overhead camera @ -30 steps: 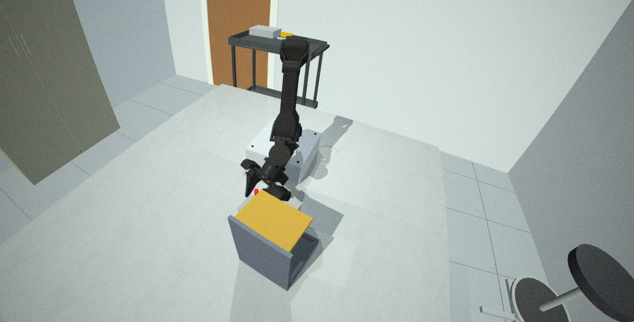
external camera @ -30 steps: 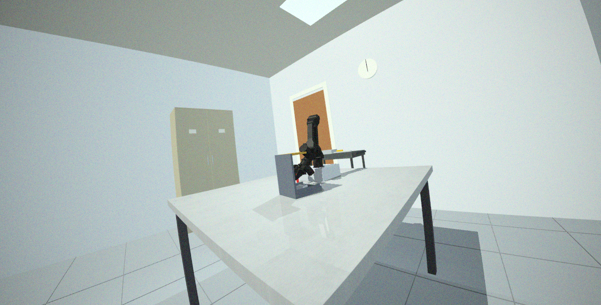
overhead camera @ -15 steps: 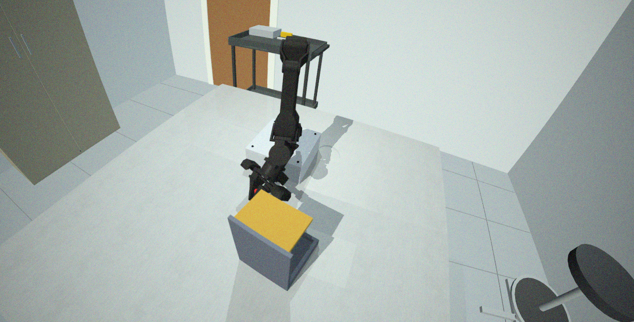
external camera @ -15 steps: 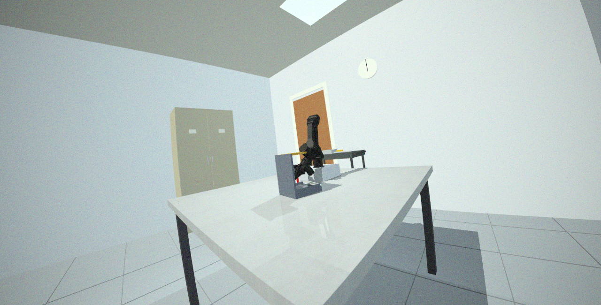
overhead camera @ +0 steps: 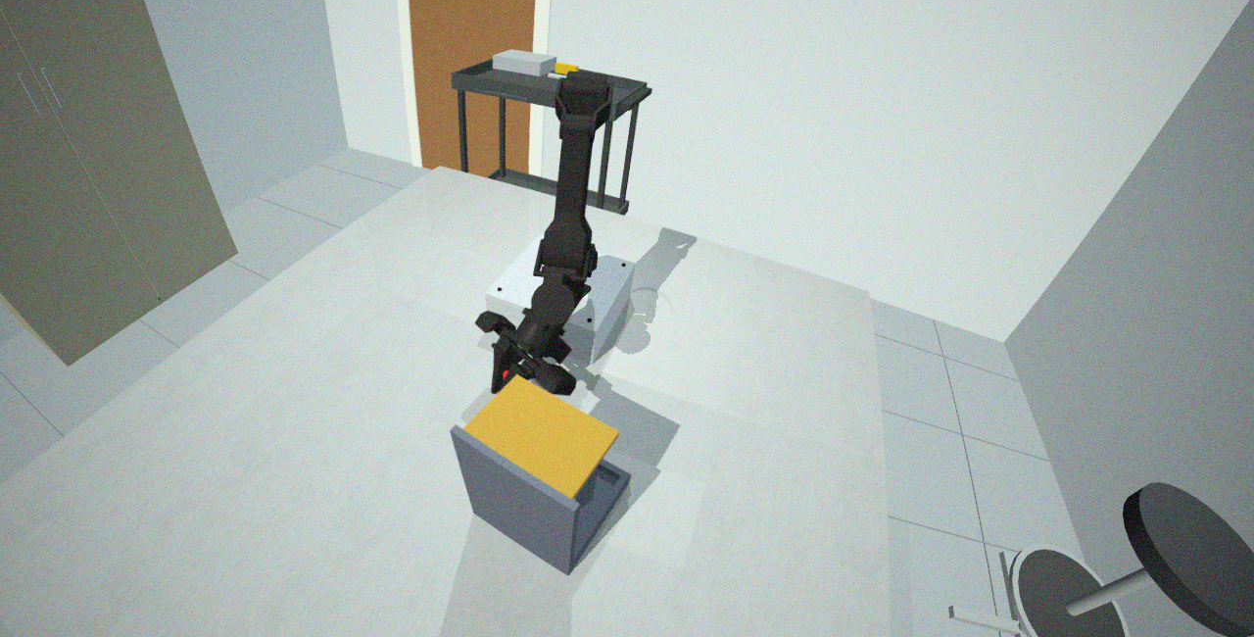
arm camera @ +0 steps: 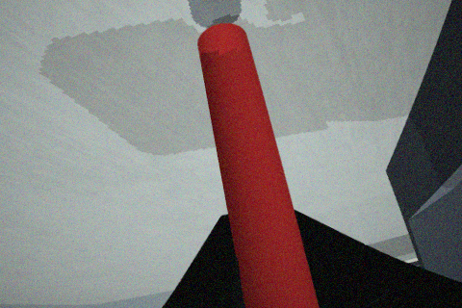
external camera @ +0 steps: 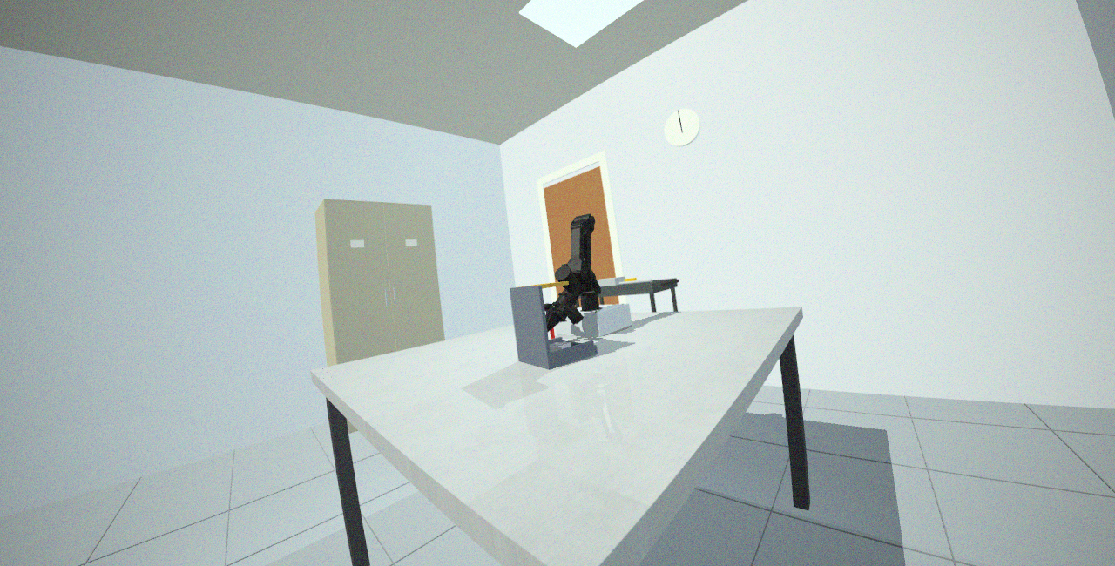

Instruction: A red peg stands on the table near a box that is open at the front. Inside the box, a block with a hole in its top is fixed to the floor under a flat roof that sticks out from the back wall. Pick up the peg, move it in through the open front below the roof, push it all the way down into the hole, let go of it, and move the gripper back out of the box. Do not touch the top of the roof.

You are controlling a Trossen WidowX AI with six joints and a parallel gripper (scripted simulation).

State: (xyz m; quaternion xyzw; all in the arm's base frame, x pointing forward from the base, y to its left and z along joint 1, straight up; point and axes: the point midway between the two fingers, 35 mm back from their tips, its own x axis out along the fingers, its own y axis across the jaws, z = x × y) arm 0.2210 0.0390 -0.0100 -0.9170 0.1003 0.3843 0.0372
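The yellow roof is 100 mm ahead of my gripper tip, 160 mm to the left of it and 160 mm above it. The rest, counted from my gripper tip: red peg (20 mm behind, 10 mm to the left, 10 mm below).
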